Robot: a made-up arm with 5 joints.
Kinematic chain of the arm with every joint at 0, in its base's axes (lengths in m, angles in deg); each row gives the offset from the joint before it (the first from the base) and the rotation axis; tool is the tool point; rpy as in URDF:
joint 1: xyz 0.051 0 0.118 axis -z
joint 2: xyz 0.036 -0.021 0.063 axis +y
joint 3: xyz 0.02 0 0.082 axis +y
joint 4: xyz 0.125 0 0.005 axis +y
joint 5: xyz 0.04 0.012 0 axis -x
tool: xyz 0 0 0 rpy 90 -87.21 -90
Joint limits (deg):
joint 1: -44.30..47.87
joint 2: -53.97..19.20
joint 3: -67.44..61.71
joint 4: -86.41..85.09
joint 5: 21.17..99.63
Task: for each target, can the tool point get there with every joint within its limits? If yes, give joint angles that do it. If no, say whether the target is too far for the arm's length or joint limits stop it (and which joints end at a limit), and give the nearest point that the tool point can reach.
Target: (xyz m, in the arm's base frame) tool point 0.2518 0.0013 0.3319
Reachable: yes | joints -2.93 -4.17 -17.96 -1.32 65.38
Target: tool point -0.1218 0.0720 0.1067
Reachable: no: joint limits stop it (at a limit: joint 1, joint 2, joint 3, joint 4) | nearest point 0.1058 0.0409 0.1195 | short by 0.230 m
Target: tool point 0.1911 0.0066 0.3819
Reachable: yes | joints -6.37 4.56 -44.33 -72.88 34.20
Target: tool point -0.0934 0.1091 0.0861
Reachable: no: joint limits stop it (at a limit: joint 1, joint 2, joint 3) | nearest point 0.1063 0.0414 0.1169 | short by 0.213 m
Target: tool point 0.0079 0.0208 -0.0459
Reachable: no: joint limits stop it (at a limit: joint 1, joint 2, joint 3) | nearest point 0.1171 0.0519 0.0965 | short by 0.182 m
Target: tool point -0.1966 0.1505 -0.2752
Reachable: no: too far | nearest point 0.1220 0.0567 0.0926 | short by 0.496 m
